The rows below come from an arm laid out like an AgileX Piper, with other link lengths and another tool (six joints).
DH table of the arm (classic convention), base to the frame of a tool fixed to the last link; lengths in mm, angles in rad. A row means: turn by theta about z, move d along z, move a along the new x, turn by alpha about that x. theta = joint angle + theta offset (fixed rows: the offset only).
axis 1: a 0, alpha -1.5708, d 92.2, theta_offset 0
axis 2: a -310.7, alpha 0, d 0, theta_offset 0.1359
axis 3: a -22.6, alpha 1.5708, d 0, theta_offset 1.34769
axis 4: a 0, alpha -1.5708, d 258.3, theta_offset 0
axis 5: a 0, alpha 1.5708, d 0, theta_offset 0
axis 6: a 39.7, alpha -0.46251, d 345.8, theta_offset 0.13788
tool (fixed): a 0, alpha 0, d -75.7, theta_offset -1.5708
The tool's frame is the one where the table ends.
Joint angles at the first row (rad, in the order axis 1, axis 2, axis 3, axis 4, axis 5, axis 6):
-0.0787 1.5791 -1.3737 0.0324 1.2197 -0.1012
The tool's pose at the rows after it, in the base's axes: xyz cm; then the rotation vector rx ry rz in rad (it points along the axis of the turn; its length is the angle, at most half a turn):
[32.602 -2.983 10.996 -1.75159 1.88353 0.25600]
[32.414 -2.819 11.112 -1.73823 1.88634 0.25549]
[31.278 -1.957 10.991 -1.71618 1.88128 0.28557]
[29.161 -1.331 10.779 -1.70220 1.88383 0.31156]
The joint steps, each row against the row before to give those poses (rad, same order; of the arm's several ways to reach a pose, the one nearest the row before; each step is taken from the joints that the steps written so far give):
0.0220 0.0000 0.0000 0.0411 0.0011 0.0162
0.0000 -0.0084 0.0053 0.0043 0.0000 0.0088
0.0000 -0.0309 0.0387 0.0286 0.0000 0.0007
0.0000 -0.0575 0.0700 0.0180 0.0000 0.0012

